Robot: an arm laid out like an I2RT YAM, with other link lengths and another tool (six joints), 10 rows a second.
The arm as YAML. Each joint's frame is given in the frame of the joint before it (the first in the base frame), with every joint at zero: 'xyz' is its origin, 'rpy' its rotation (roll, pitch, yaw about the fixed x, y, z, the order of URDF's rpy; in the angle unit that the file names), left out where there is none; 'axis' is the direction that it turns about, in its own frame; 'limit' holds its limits. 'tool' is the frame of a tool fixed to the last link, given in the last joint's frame.
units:
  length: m
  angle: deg
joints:
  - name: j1
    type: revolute
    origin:
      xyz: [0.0, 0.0, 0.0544]
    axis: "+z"
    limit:
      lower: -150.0
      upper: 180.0
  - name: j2
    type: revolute
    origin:
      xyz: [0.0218, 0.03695, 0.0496]
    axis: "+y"
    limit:
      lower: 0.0
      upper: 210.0
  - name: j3
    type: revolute
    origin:
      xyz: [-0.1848, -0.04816, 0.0]
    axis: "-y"
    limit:
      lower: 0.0
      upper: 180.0
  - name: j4
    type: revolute
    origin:
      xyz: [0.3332, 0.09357, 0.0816]
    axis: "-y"
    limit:
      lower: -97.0
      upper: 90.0
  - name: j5
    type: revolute
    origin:
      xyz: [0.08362, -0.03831, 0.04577]
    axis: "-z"
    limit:
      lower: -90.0
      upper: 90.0
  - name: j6
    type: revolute
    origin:
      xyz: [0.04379, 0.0, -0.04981]
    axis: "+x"
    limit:
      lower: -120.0
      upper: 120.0
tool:
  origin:
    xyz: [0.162, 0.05, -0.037]
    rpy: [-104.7, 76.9, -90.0]
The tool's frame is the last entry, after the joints.
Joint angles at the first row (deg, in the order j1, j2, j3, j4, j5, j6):
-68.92, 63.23, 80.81, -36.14, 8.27, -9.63
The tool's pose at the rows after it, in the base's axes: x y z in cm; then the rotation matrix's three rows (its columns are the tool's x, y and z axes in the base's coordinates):
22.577 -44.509 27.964; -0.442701 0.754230 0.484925; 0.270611 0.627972 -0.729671; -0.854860 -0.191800 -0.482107
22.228 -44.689 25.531; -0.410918 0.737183 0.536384; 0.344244 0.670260 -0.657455; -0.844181 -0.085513 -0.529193
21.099 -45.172 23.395; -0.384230 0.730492 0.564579; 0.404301 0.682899 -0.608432; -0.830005 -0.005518 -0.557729
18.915 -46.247 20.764; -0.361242 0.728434 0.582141; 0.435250 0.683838 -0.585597; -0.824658 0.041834 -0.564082
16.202 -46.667 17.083; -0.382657 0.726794 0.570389; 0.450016 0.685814 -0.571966; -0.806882 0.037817 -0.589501
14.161 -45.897 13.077; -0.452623 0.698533 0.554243; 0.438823 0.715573 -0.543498; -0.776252 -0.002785 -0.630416
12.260 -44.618 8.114; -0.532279 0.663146 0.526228; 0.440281 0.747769 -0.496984; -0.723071 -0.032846 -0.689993
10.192 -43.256 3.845; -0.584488 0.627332 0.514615; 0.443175 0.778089 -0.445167; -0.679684 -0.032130 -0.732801
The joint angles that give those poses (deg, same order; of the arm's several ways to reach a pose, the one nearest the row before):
-74.06, 66.95, 82.67, -40.42, -1.68, -7.48
-77.45, 70.06, 83.47, -43.13, -8.55, -6.17
-80.96, 72.39, 83.28, -44.52, -13.68, -5.87
-85.53, 73.07, 79.77, -42.64, -18.63, -7.03
-89.45, 71.99, 73.77, -40.21, -21.12, -10.83
-91.89, 69.69, 66.92, -38.46, -22.45, -17.24
-93.69, 68.45, 60.22, -37.29, -22.53, -24.18
-96.46, 68.63, 55.28, -36.75, -24.02, -30.57

